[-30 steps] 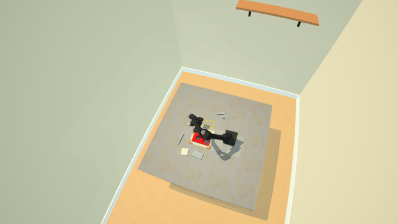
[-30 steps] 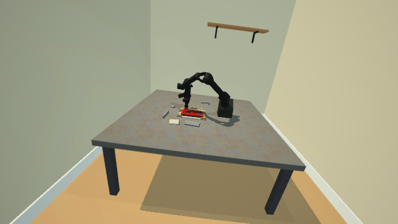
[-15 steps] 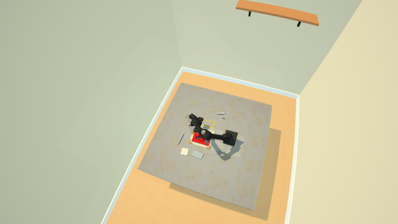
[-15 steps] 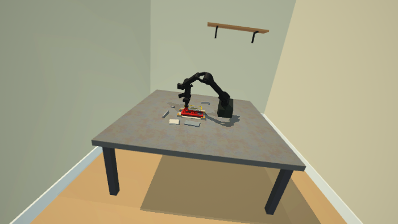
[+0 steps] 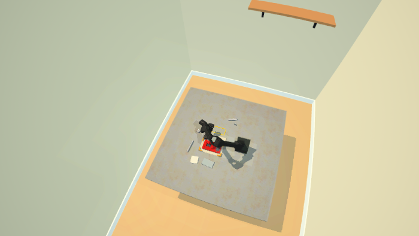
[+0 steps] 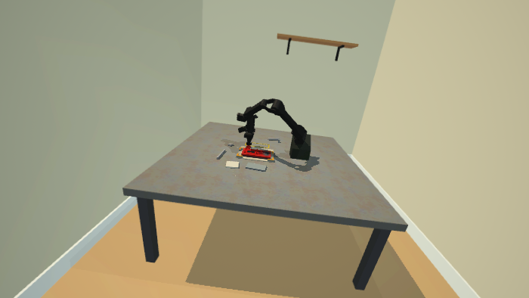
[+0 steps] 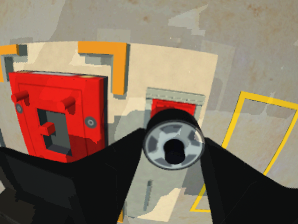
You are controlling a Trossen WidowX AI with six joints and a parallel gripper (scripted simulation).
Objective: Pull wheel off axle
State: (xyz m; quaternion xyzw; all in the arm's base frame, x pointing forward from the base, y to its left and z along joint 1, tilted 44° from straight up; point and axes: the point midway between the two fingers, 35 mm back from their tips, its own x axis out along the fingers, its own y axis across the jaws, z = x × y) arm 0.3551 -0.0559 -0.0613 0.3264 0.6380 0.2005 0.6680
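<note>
Right now my gripper tip is 1 cm above the upright axle. Round my gripper tip: wheel: right at my gripper tip.
</note>
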